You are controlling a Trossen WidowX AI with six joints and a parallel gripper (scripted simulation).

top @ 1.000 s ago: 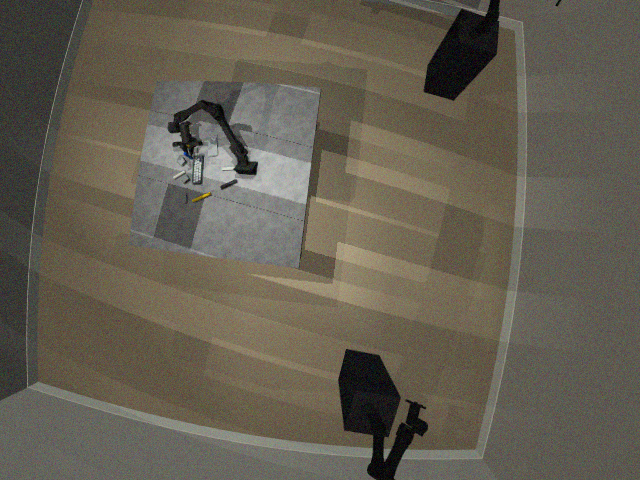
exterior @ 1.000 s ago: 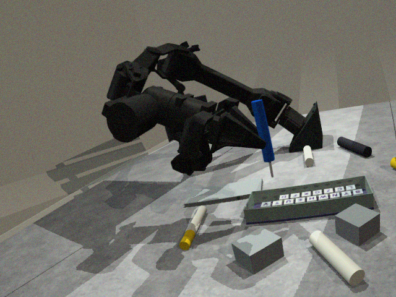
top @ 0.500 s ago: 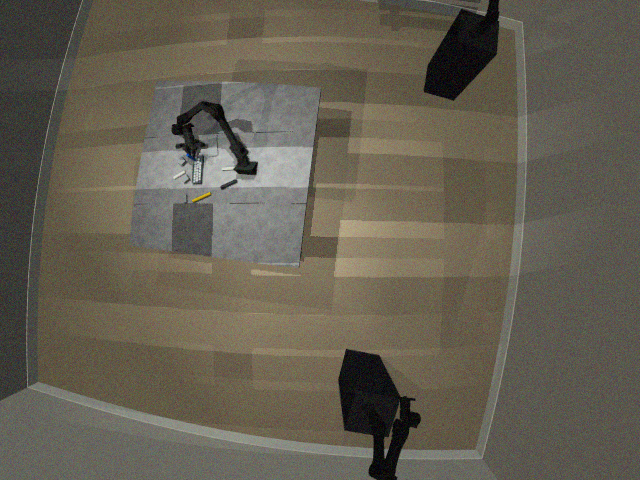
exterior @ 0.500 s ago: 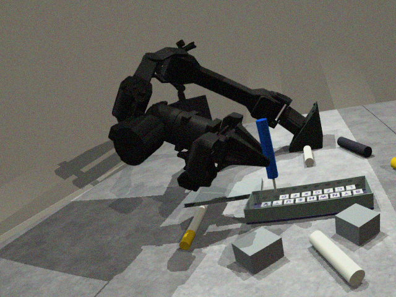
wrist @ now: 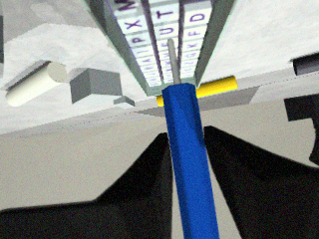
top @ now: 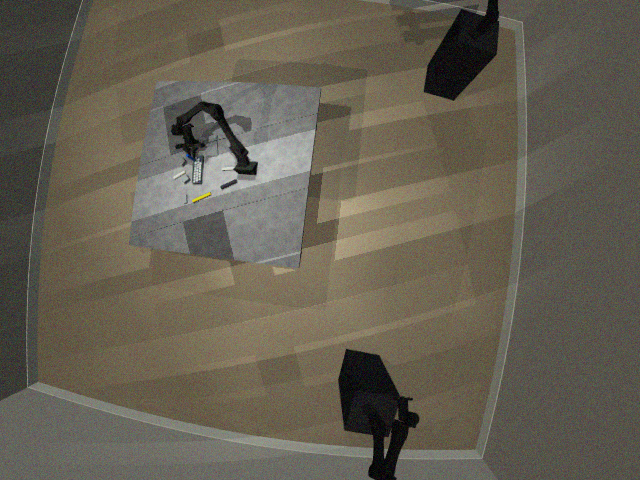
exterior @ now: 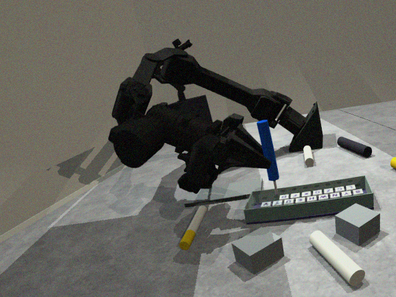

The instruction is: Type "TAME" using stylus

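Right now my gripper tip is 10 mm past the green keyboard tray, 50 mm to the right of it and 70 mm above it. Round my gripper tip: yellow-tipped marker: 80 mm ahead, 120 mm to the right, 80 mm below; then blue stylus: 10 mm below; then thin grey tip: 50 mm below.
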